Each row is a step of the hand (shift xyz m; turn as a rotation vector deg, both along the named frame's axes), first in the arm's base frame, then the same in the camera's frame.
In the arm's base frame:
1: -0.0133 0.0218 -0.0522 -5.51 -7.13 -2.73
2: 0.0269 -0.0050 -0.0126 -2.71 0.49 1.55
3: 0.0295 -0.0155 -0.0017 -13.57 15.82 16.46
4: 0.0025 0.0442 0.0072 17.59 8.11 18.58
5: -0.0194 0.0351 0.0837 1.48 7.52 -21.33
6: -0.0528 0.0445 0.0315 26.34 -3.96 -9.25
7: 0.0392 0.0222 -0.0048 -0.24 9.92 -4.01
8: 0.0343 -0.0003 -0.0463 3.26 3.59 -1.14
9: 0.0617 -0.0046 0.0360 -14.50 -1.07 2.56
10: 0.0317 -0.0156 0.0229 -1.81 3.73 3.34
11: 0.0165 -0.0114 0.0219 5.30 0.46 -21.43
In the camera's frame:
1: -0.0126 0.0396 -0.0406 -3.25 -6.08 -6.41
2: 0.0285 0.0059 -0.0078 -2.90 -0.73 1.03
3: 0.0324 -0.0077 -0.0018 -18.74 4.37 18.31
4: -0.0093 0.0363 0.0247 12.95 2.18 23.41
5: -0.0363 -0.0090 0.0849 1.85 16.20 -15.75
6: -0.0652 0.0161 0.0353 27.34 5.22 -4.53
7: 0.0328 0.0286 0.0125 -2.25 10.46 0.35
8: 0.0381 0.0260 -0.0346 2.37 4.24 1.08
9: 0.0567 -0.0088 0.0428 -13.97 -4.64 -1.07
10: 0.0319 -0.0181 0.0206 -3.02 1.51 4.11
11: 0.0164 -0.0167 0.0183 7.28 10.69 -17.89

